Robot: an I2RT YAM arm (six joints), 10 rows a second.
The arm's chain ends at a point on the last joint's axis. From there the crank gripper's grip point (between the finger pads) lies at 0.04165 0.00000 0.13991 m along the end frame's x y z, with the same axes.
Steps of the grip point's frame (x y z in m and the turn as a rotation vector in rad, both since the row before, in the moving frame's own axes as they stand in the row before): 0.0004 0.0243 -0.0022 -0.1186 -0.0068 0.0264; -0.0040 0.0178 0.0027 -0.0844 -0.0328 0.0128; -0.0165 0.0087 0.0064 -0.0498 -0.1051 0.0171; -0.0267 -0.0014 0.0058 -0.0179 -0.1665 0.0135; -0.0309 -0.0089 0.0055 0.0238 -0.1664 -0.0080; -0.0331 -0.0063 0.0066 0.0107 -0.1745 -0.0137; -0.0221 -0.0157 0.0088 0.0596 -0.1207 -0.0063; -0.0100 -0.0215 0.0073 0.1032 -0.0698 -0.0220
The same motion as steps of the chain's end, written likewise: 0.0016 0.0066 -0.0014 -0.1186 -0.0068 0.0264; 0.0007 0.0054 0.0019 -0.0844 -0.0328 0.0128; -0.0015 0.0011 0.0030 -0.0498 -0.1051 0.0171; -0.0029 -0.0044 0.0009 -0.0179 -0.1665 0.0135; -0.0071 -0.0053 0.0006 0.0238 -0.1664 -0.0080; -0.0082 -0.0044 0.0015 0.0107 -0.1745 -0.0137; -0.0049 -0.0070 0.0051 0.0596 -0.1207 -0.0063; 0.0000 -0.0061 0.0055 0.1032 -0.0698 -0.0220
